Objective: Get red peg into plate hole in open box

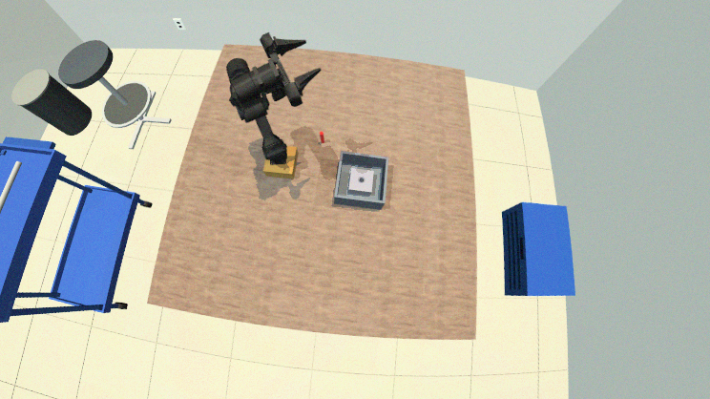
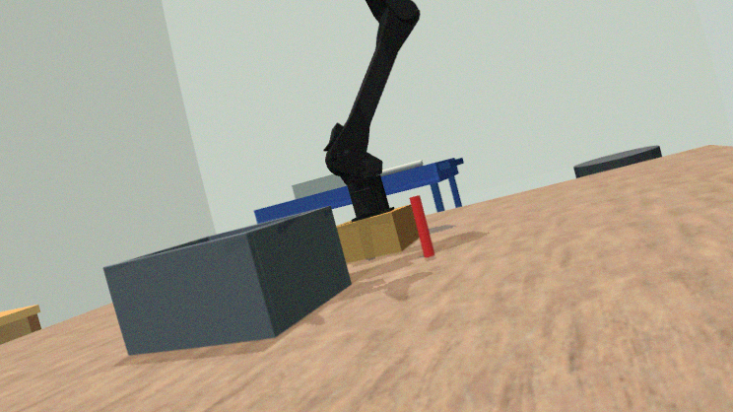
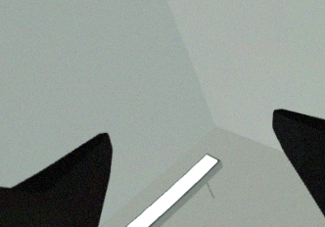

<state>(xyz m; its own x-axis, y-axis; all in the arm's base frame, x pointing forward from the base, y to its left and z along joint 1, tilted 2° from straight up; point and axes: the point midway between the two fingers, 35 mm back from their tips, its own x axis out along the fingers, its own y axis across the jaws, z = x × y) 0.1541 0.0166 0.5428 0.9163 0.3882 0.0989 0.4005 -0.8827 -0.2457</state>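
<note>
My gripper tip is now 57 cm above the red peg, 7 cm to the right of it and 1 cm short of it. Also, from my gripper tip: grey box: 58 cm below, 16 cm ahead, 13 cm to the right; plate: 56 cm below, 16 cm ahead, 13 cm to the right.
</note>
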